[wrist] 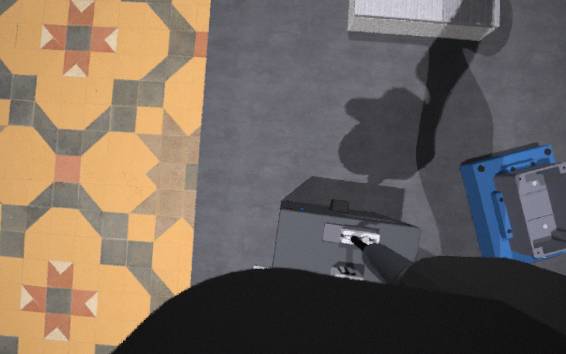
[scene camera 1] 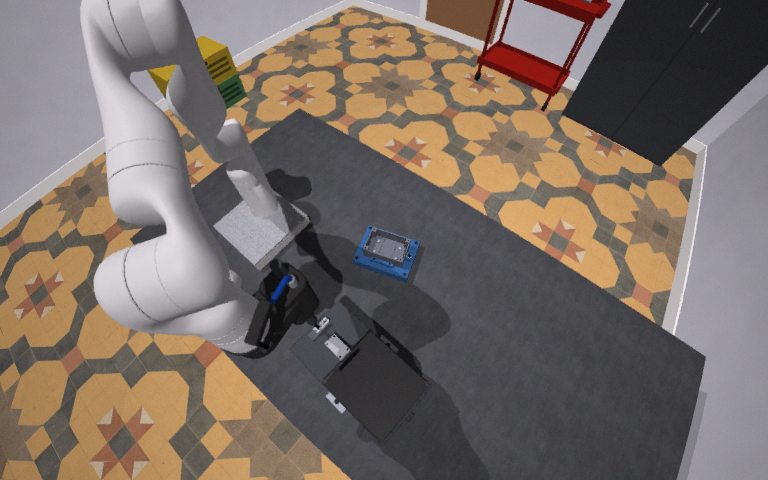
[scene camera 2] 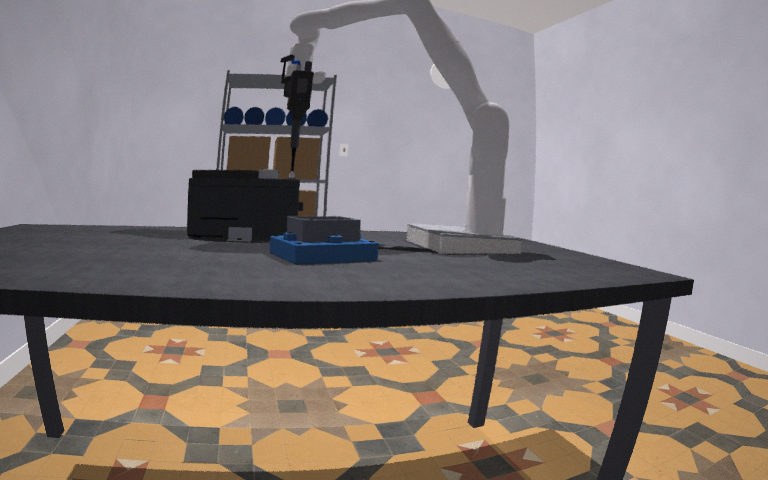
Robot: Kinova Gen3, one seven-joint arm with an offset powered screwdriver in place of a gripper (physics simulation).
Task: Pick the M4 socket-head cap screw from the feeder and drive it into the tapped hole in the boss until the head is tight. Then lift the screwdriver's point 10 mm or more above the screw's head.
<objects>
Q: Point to a silver pick-up block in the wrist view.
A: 332, 232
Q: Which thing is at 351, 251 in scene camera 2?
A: A blue fixture.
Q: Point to a blue fixture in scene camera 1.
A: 363, 261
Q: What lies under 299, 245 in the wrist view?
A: A dark screw feeder.
</objects>
